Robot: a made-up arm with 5 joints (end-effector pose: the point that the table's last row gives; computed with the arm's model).
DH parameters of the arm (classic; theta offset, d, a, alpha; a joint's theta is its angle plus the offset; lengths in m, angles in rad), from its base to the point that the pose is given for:
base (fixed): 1.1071 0 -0.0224 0
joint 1: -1.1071 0.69 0 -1.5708
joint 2: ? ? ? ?
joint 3: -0.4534 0 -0.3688 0
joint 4: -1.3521 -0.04 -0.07 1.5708
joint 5: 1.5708 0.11 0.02 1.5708
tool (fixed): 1.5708 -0.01 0 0
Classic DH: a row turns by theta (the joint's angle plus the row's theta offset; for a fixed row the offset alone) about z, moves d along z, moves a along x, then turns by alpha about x.
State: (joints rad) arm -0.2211 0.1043 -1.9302 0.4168 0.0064
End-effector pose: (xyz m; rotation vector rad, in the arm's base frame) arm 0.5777 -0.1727 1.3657 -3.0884 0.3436 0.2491
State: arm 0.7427 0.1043 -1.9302 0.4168 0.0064
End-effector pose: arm 0.4506 0.3756 1.3657 2.8702 1.1169 -0.2361
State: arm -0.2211 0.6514 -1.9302 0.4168 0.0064
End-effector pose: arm 0.8343 -0.2304 0.9514 -2.8535 0.3202 1.0550
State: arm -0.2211 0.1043 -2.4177 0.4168 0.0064
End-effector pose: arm 0.4217 -0.1376 1.5496 3.0526 -0.3372 0.5028
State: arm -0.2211 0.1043 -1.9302 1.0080 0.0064
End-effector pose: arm 0.5910 -0.1757 1.2876 -2.8256 0.3173 1.1161
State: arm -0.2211 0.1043 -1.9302 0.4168 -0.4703
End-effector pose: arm 0.5767 -0.1700 1.3556 2.6672 -0.2438 -0.2864
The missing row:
joint 2: -1.3361 0 0.473 0
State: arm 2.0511 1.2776 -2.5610 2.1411 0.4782
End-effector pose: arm -0.3626 0.7148 0.5538 0.8034 0.3842 -1.1928
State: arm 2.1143 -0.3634 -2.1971 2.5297 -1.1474
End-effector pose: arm -0.0575 0.1023 1.3957 -0.0730 1.5829 0.1160
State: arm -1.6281 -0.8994 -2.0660 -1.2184 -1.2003
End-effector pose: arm -0.0088 0.4107 1.4388 -0.5575 -1.1919 0.9868
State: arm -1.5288 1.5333 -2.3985 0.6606 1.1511
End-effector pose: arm -0.0131 -0.9235 0.3358 -0.5224 1.5731 0.2028
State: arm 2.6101 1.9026 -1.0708 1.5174 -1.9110
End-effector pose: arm -0.0558 0.0501 0.1777 -1.9589 -0.0321 -1.0940
